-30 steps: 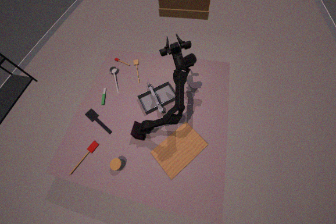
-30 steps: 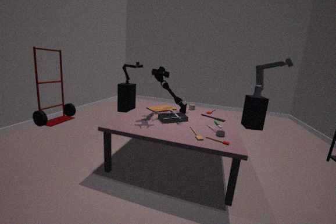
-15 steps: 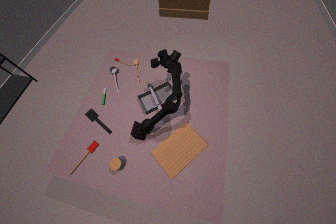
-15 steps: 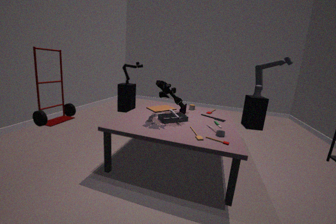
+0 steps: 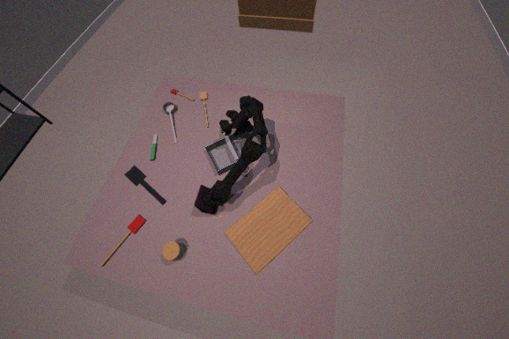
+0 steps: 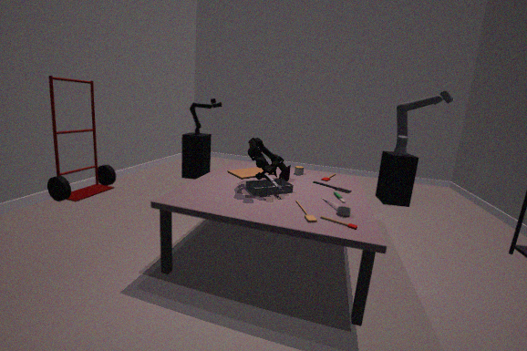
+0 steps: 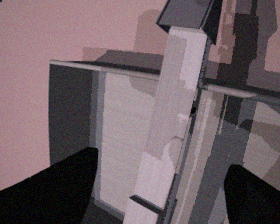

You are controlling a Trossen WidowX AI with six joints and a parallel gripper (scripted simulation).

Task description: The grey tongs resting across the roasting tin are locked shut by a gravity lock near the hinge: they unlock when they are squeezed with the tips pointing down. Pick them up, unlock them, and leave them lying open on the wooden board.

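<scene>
My gripper tip is 460 mm past the wooden board, 230 mm to the left of it and 90 mm above it. Also, from my gripper tip: roasting tin: 50 mm behind, 30 mm to the right, 70 mm below; green-handled tool: 30 mm behind, 480 mm to the left, 90 mm below; black spatula: 270 mm behind, 470 mm to the left, 100 mm below.
</scene>
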